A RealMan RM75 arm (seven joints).
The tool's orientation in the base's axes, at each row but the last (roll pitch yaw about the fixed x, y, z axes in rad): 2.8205, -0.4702, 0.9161; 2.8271, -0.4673, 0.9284; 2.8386, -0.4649, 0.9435; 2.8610, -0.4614, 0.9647; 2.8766, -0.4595, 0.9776; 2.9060, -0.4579, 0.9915; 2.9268, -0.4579, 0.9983; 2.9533, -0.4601, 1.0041; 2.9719, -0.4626, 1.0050
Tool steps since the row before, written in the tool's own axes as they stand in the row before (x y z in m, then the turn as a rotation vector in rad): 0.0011, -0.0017, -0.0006, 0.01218, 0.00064, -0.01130; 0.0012, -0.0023, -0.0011, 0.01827, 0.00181, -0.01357; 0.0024, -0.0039, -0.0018, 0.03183, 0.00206, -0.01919; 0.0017, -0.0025, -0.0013, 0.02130, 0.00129, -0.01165; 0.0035, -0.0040, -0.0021, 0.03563, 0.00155, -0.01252; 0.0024, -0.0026, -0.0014, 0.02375, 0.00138, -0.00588; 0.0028, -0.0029, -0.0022, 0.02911, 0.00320, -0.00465; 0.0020, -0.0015, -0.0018, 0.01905, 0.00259, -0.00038; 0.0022, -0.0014, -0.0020, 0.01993, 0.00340, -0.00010
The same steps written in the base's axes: -0.0008, 0.0019, 0.0005, 0.00125, 0.00649, 0.01526; -0.0015, 0.0023, 0.0008, 0.00416, 0.00969, 0.02025; -0.0023, 0.0040, 0.0016, 0.00867, 0.01837, 0.03119; -0.0015, 0.0026, 0.0013, 0.00630, 0.01258, 0.01983; -0.0021, 0.0047, 0.0024, 0.01328, 0.02288, 0.02700; -0.0014, 0.0031, 0.0017, 0.01017, 0.01561, 0.01592; -0.0018, 0.0033, 0.0026, 0.01469, 0.01885, 0.01756; -0.0009, 0.0019, 0.0022, 0.01105, 0.01275, 0.00923; -0.0008, 0.0019, 0.0025, 0.01221, 0.01301, 0.00950
